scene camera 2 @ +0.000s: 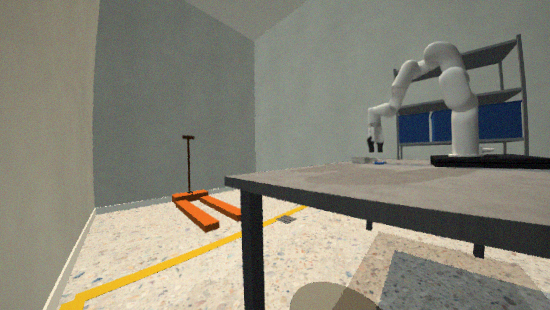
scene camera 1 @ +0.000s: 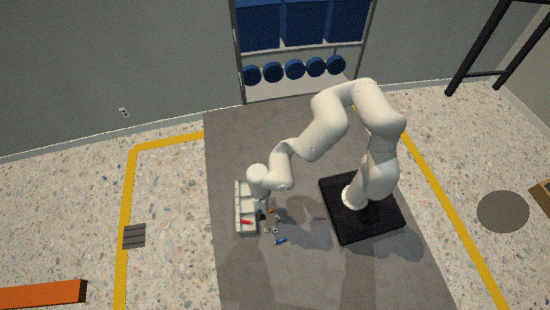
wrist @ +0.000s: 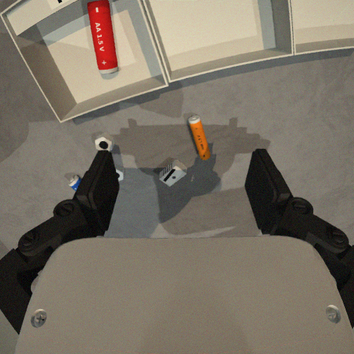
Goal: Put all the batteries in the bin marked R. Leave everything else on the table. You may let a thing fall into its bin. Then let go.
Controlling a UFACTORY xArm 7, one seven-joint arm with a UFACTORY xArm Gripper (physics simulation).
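Places are measured from the arm's base along level axes (x ahead, y left, z up), in metres.
Pixels of known places: gripper, fingertip midpoint: [scene camera 2: 376, 152]; arm's base, link origin: [scene camera 2: 465, 156] [scene camera 1: 354, 197].
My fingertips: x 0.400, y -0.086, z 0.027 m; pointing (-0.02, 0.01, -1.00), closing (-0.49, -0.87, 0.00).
Note:
For each thing: its top centre in the pictures, then the offset to it from my fingertips. "*": a spot on its surface instead.
- red AA battery, top centre: [scene camera 1: 246, 221] dx +0.088, dy +0.012, dz -0.048 m
- bin R, surface spot: [scene camera 1: 247, 233] * dx +0.098, dy +0.059, dz -0.066 m
- small orange battery, top centre: [scene camera 1: 269, 210] dx -0.024, dy -0.007, dz -0.059 m
- blue battery, top centre: [scene camera 1: 280, 240] [scene camera 2: 379, 161] dx -0.022, dy +0.138, dz -0.055 m
- small grey-white part with a black slot, top centre: [scene camera 1: 277, 217] dx -0.047, dy +0.036, dz -0.058 m
A red AA battery [scene camera 1: 245, 222] [wrist: 103, 40] lies in bin R [scene camera 1: 247, 233] [wrist: 120, 95], the end compartment of the pale tray. A small orange battery [scene camera 1: 271, 211] [wrist: 199, 138] lies on the table beside the tray, below the middle compartment in the wrist view. A blue battery [scene camera 1: 281, 241] [scene camera 2: 380, 162] [wrist: 75, 182] lies on the table farther from the tray; the finger on the left partly hides it in the wrist view. My gripper [scene camera 1: 262, 216] [scene camera 2: 375, 150] [wrist: 181, 167] is open and empty above the table, with the orange battery seen between its fingers.
Two hex nuts [scene camera 1: 266, 230] [scene camera 1: 275, 230] [wrist: 103, 144] [wrist: 119, 175] lie near the blue battery, one partly behind a finger in the wrist view. A small grey-white part with a black slot [scene camera 1: 277, 218] [wrist: 172, 173] lies near the orange battery. Two more tray compartments adjoin bin R.

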